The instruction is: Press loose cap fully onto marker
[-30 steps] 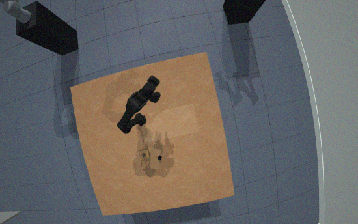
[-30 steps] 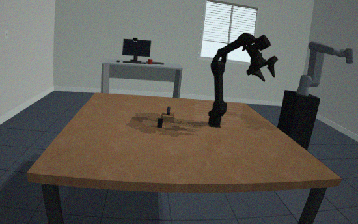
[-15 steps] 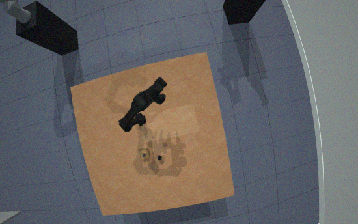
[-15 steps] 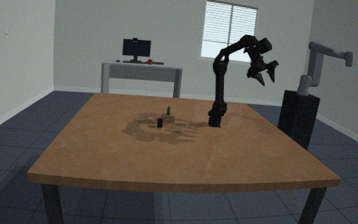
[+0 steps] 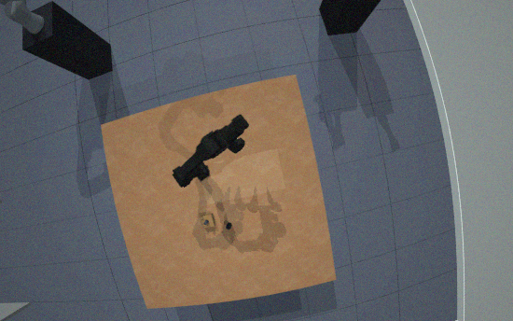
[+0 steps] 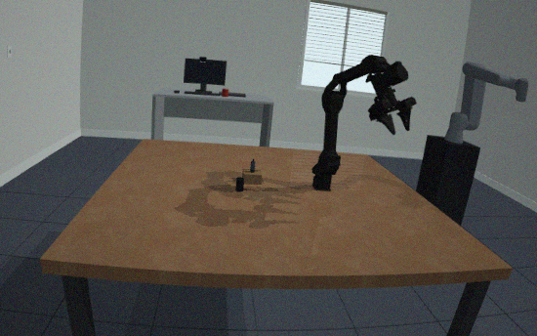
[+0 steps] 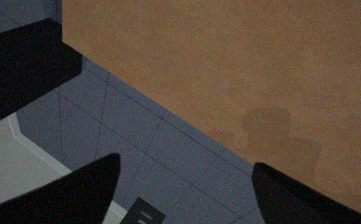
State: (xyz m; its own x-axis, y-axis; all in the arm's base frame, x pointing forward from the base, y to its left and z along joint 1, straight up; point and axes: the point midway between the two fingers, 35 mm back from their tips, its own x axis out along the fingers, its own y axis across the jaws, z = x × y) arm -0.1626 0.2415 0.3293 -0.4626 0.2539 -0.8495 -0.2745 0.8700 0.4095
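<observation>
My gripper tip is now 520 mm short of the dark marker cap, 170 mm to the left of it and 280 mm above it. From my gripper tip the other things lie so: tan holder block (460 mm ahead, 290 mm to the right, 280 mm below).
</observation>
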